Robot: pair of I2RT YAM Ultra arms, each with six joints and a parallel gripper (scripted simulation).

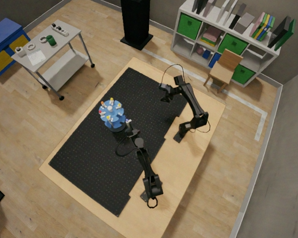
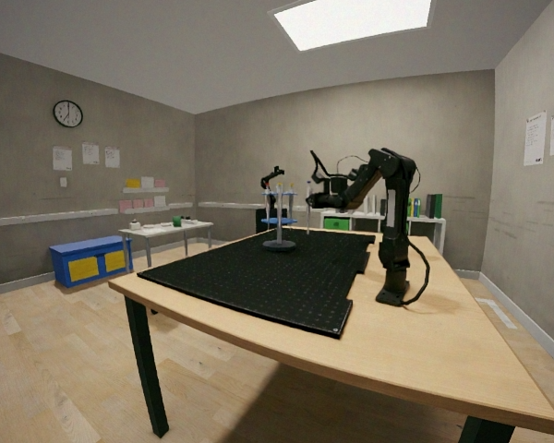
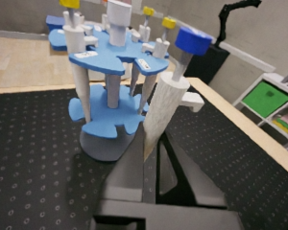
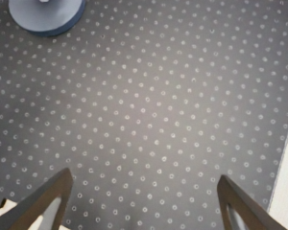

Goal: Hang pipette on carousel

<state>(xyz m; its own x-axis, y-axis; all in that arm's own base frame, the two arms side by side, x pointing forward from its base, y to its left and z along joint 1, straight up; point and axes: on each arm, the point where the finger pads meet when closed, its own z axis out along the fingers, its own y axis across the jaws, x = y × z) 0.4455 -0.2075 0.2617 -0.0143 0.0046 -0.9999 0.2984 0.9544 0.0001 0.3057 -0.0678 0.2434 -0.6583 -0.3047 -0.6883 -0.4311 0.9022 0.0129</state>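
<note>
My left hand is 30 mm above the white hand pipette and 10 mm to the left of it.
</note>
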